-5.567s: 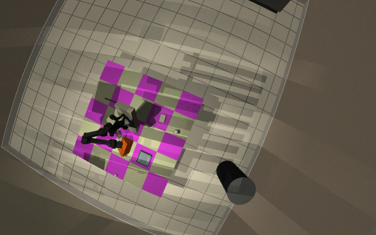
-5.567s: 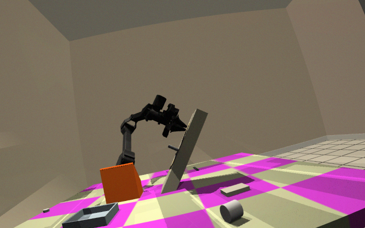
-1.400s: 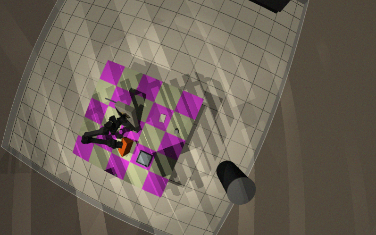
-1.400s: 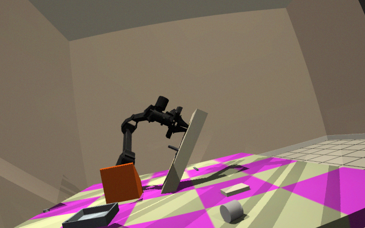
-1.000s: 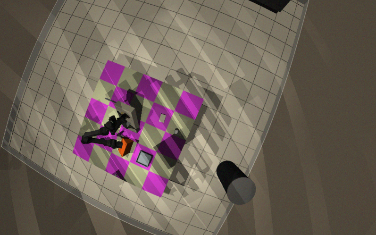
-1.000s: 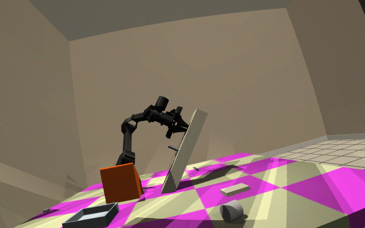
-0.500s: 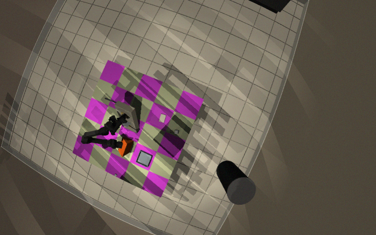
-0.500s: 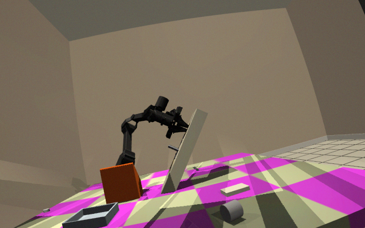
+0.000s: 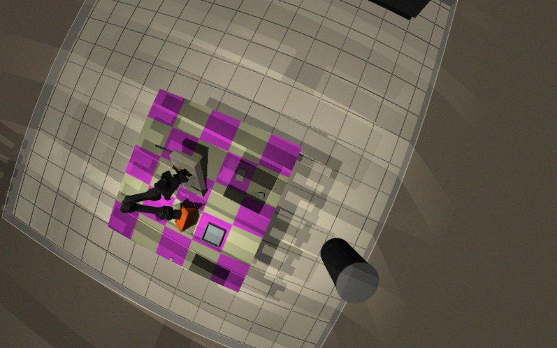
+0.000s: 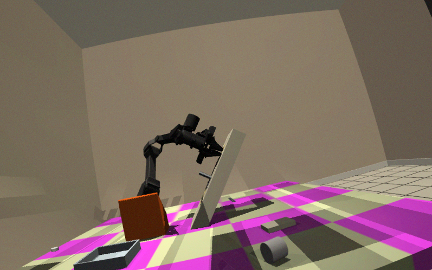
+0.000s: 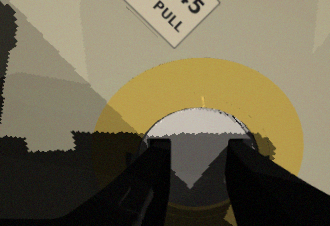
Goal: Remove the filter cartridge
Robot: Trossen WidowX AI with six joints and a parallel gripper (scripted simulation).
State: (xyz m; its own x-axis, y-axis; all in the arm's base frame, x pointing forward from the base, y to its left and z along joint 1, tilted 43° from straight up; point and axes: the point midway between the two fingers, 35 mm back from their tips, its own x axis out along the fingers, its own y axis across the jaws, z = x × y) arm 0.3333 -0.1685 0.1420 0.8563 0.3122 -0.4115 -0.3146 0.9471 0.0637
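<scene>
Now: the grey tray 46 cm behind my gripper tip, 26 cm below it and 25 cm to the right of it. The rest, counted from my gripper tip: flat beige slab 31 cm to the right, 26 cm below, 6 cm ahead; round filter cartridge 1 cm below, 1 cm ahead.
</scene>
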